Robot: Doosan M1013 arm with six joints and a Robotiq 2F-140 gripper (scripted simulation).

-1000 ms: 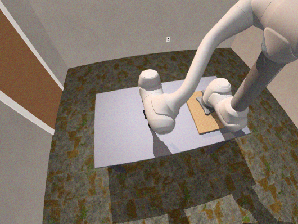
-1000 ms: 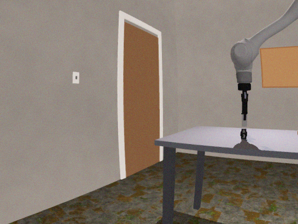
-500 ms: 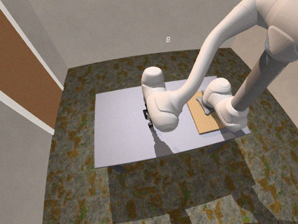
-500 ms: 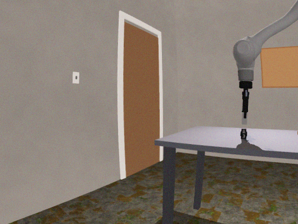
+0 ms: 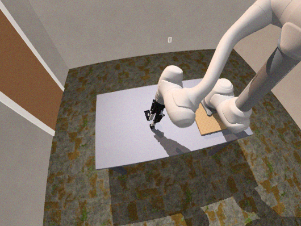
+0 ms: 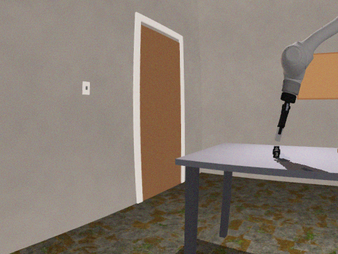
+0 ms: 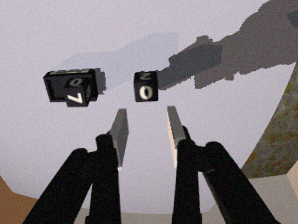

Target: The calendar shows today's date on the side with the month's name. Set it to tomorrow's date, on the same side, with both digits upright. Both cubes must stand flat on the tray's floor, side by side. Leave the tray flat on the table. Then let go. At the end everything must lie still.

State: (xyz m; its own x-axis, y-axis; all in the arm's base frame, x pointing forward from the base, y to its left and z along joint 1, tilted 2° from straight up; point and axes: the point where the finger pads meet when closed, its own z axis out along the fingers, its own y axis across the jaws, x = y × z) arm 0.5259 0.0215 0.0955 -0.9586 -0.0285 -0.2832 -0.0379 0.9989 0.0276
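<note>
My hand is 10 mm short of the dark cube and 100 mm above it.
</note>
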